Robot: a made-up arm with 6 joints.
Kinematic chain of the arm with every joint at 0, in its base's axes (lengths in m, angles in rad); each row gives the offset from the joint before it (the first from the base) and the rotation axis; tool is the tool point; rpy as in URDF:
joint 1: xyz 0 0 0.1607 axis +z
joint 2: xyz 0 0 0 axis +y
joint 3: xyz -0.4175 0 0.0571 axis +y
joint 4: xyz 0.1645 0 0.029 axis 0.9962 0 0.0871
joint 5: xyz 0 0 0 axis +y
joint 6: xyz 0.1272 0 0.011 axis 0.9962 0 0.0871
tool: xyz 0 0 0 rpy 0 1.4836 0
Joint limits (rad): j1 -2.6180..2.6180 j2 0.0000..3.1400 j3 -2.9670..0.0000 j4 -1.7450..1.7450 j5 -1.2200..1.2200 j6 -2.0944..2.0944
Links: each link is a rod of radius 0.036 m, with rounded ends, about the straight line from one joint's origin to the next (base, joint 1, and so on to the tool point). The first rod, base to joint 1, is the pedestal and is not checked.
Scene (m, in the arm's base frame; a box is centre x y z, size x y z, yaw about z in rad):
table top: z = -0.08
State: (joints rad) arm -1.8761 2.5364 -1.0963 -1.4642 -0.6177 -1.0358
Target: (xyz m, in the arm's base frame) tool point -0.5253 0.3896 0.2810
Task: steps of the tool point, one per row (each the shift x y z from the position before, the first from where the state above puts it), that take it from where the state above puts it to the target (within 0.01 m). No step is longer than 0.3 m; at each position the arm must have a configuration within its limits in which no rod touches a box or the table.
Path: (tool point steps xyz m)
1: 0.0700 -0.0398 0.1606
2: 0.0799 0.0346 0.1755
3: 0.0582 0.1140 0.1638
4: 0.0064 0.1771 0.1240
5: -0.0631 0.2057 0.0605
6: -0.1299 0.1905 -0.0176
7: -0.1725 0.1354 -0.0978
8: -0.1748 0.0555 -0.1670
9: -0.1324 -0.0262 -0.2130

